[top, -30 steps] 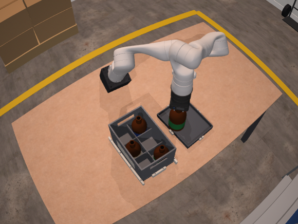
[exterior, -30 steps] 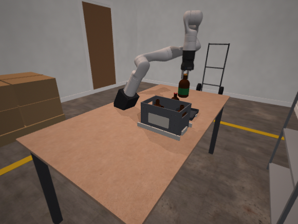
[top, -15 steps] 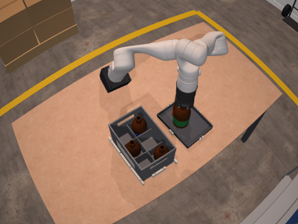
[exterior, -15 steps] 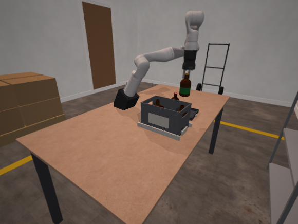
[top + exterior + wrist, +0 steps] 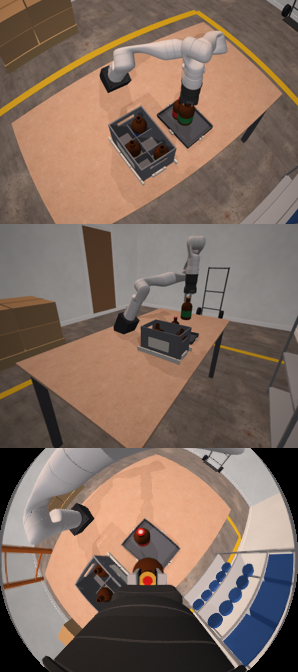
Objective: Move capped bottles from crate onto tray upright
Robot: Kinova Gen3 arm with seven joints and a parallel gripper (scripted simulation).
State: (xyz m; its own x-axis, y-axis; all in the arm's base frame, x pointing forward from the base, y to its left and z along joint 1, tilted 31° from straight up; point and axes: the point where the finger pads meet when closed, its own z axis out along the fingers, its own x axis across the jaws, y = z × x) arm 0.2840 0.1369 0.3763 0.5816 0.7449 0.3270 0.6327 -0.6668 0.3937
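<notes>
Right now the bottle is 24 cm below my hand, 11 cm behind it and 7 cm to the left of it. Round my hand: dark tray (31 cm below, 7 cm to the left, 6 cm behind); then dark grey crate (24 cm below, 21 cm to the right, 3 cm behind).
</notes>
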